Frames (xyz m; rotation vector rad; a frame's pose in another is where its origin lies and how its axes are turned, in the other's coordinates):
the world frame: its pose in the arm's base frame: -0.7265 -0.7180 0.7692 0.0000 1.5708 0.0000
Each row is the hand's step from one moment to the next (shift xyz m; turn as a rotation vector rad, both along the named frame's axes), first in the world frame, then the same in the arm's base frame.
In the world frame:
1: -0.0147 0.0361 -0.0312 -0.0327 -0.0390 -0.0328
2: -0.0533 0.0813 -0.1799 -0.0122 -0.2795 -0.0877
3: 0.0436 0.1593 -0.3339 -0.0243 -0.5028 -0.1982
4: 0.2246 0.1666 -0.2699 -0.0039 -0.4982 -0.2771
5: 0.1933 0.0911 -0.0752 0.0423 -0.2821 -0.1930
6: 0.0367 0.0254 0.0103 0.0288 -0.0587 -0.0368
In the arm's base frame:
1: -0.0312 0.0361 0.0147 -0.0328 -0.0390 0.0327
2: -0.1799 0.0813 0.0533 -0.0877 -0.2795 0.0122
3: -0.3339 0.1593 -0.0436 -0.1982 -0.5028 0.0243
4: -0.2699 0.1666 -0.2246 -0.2771 -0.4982 0.0039
5: -0.0752 0.0911 -0.1933 -0.1930 -0.2821 -0.0423
6: 0.0103 0.0254 -0.0367 -0.0368 -0.0587 -0.0288

